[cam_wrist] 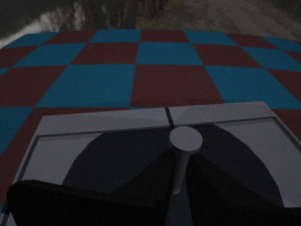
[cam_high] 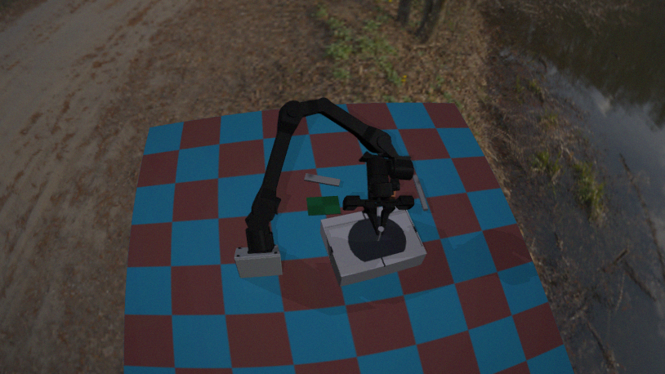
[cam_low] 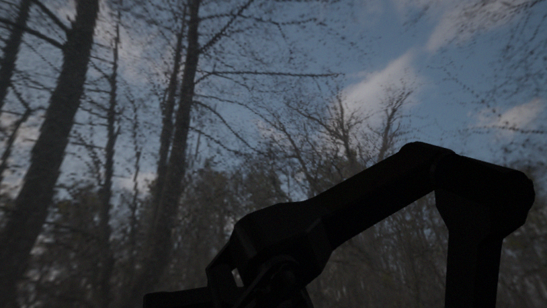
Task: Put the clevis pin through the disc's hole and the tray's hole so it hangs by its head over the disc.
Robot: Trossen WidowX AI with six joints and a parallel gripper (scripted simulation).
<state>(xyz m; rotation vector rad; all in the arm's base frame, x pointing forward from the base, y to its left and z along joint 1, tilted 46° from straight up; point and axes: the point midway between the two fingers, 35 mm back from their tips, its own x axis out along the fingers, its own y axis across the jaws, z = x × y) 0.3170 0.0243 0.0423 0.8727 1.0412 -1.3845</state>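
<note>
Right now the steel tray is 10 mm behind my gripper tip, 10 mm to the left of it and 50 mm below it. From my gripper tip the other things lie so: flat green piece 130 mm behind, 170 mm to the left, 90 mm below; steel clevis pin 10 mm to the left, 10 mm below; dark round disc 10 mm to the left, 30 mm below.
</note>
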